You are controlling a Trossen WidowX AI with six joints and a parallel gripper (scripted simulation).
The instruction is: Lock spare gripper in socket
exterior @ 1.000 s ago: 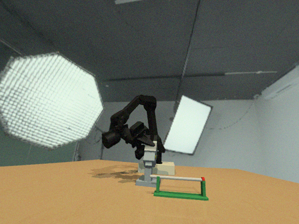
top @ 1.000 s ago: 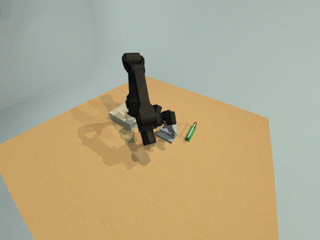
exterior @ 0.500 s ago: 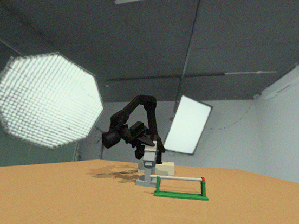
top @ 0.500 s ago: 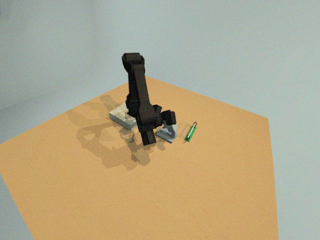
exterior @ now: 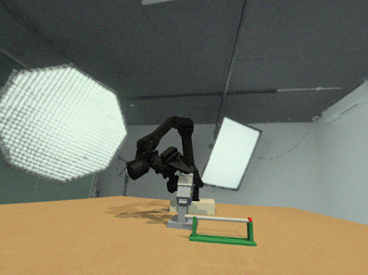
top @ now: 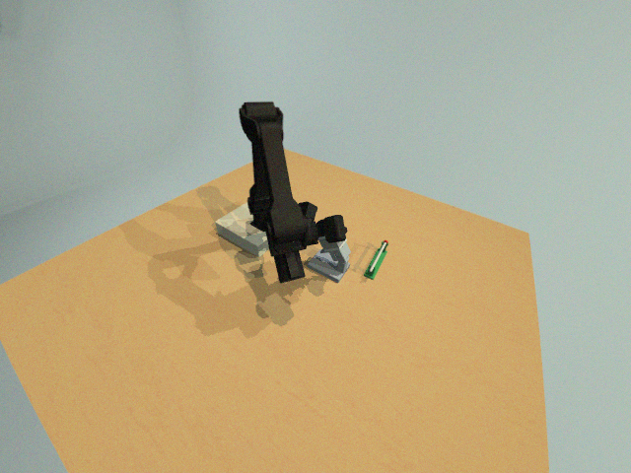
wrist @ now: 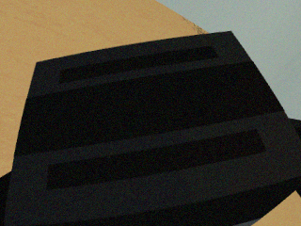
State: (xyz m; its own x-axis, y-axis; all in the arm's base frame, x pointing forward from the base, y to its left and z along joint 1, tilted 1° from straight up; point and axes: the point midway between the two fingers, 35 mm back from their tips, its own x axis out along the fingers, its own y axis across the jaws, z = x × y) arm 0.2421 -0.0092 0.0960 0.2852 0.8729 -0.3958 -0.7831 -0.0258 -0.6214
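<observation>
Now: the spare gripper 20 mm to the right of my gripper tip and 10 mm below it. Round my gripper tip: green rack 120 mm ahead, 90 mm to the left, 100 mm below; grey mount 20 mm ahead, 10 mm to the right, 80 mm below.
</observation>
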